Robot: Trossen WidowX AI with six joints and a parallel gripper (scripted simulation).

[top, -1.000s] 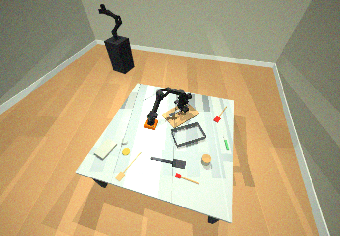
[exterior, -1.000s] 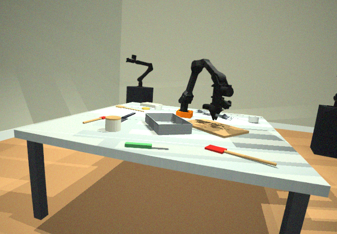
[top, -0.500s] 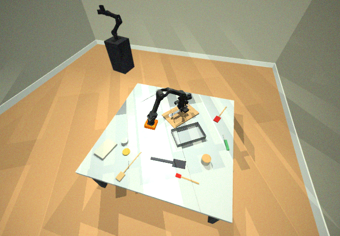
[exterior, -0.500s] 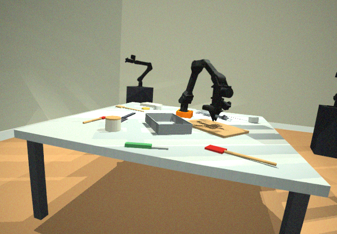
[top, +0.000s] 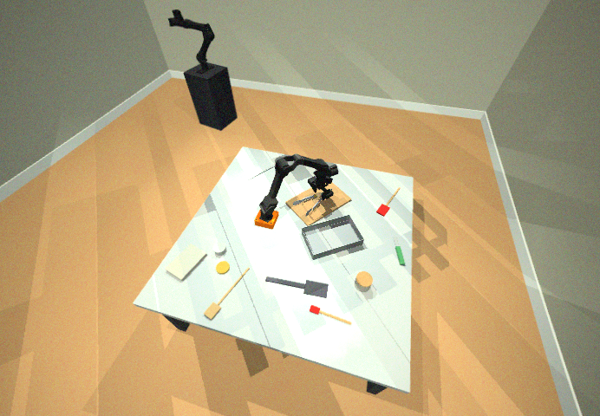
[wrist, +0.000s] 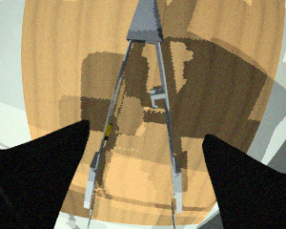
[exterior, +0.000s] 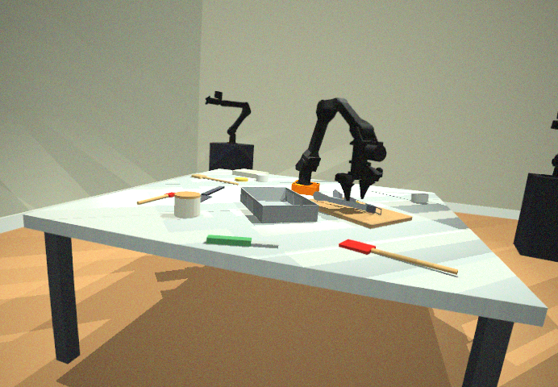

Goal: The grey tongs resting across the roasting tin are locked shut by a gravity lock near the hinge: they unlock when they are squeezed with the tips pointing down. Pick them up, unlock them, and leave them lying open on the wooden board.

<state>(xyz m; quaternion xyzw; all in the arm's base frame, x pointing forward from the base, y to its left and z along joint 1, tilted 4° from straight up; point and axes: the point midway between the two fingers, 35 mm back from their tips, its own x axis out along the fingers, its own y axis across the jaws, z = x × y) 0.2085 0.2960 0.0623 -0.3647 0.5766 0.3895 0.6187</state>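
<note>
Right now the wooden board is 1 cm to the right of my gripper tip and 4 cm below it. From my gripper tip the other things lie so: red spatula (40 cm ahead, 18 cm to the left, 4 cm below); then roasting tin (19 cm ahead, 23 cm to the right, 2 cm below); then green-handled tool (54 cm ahead, 12 cm to the right, 4 cm below).
</note>
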